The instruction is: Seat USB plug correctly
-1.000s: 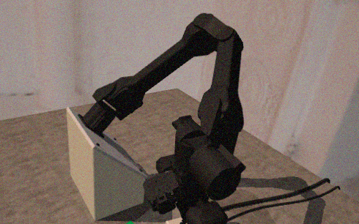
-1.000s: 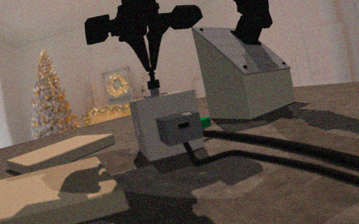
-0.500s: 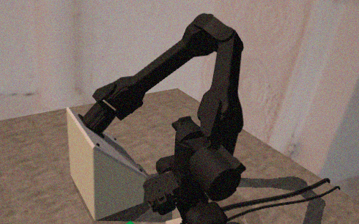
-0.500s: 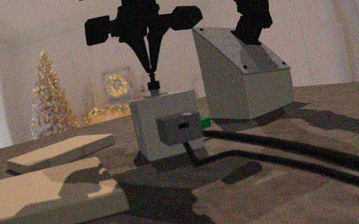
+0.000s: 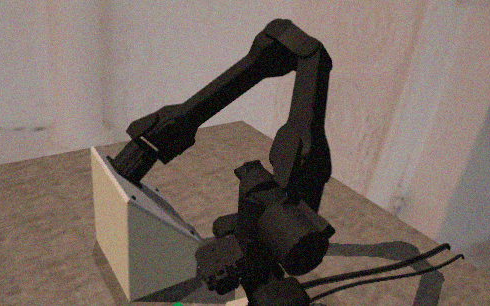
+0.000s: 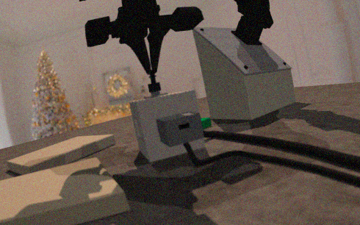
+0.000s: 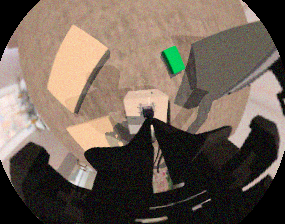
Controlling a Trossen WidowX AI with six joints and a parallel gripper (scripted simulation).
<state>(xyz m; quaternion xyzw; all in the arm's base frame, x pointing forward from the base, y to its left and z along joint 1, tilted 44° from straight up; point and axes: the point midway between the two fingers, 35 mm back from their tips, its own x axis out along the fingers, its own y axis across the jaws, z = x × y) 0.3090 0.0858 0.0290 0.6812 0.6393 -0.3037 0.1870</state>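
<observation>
Now: the black USB plug 2 cm below my gripper tip. Round my gripper tip: green block (10 cm below, 10 cm behind, 8 cm to the right).
</observation>
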